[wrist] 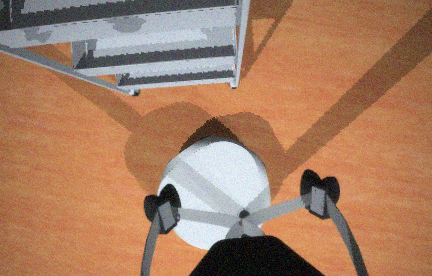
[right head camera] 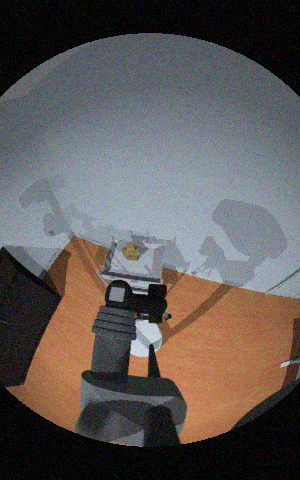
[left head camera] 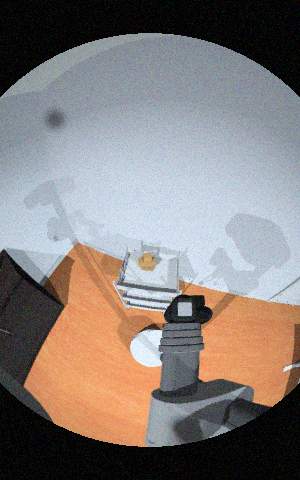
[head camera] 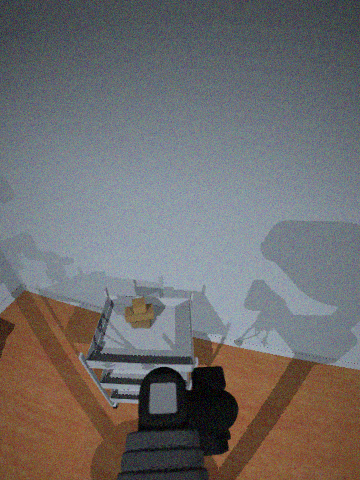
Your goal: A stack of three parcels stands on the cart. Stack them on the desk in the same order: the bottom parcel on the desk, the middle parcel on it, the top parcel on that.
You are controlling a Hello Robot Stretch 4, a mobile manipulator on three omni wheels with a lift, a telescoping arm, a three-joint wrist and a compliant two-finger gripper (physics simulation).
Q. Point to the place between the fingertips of my gripper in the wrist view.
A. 239, 192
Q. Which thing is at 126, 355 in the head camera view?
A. A grey cart.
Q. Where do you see a grey cart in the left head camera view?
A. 152, 290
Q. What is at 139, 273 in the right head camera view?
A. A grey cart.
